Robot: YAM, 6 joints.
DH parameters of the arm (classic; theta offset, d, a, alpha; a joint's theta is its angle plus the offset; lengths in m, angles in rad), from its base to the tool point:
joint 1: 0 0.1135 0.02 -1.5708
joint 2: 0 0 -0.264 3.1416
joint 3: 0.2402 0 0.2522 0
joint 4: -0.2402 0 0.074 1.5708
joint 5: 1.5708 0 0 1.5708
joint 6: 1.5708 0.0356 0 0
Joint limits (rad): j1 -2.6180..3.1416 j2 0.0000..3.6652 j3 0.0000..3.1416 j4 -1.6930..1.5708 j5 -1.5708..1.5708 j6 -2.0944..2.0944
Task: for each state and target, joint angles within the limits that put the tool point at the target. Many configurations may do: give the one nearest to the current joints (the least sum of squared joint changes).
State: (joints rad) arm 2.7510 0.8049 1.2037 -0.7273 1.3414 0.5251
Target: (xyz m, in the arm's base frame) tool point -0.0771 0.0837 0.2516
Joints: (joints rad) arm 2.6237 0.6914 0.6119 -0.9457 1.3279 0.5251
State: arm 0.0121 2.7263 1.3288 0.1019 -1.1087 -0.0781
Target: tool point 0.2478 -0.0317 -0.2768
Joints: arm -0.2480 3.3200 1.4413 0.1490 -1.0081 -0.0781
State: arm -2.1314 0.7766 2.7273 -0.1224 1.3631 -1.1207
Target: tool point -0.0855 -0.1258 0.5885
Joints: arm -1.9351 1.2015 1.9109 -0.4090 1.3983 -1.1207
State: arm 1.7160 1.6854 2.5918 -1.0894 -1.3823 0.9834
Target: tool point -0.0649 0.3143 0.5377
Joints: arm 1.6655 1.8468 2.5300 -1.0750 -1.3690 0.9834
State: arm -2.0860 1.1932 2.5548 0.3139 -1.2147 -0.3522
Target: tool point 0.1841 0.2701 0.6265
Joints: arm -2.1053 0.9568 2.8514 0.2903 -0.6244 -0.3522
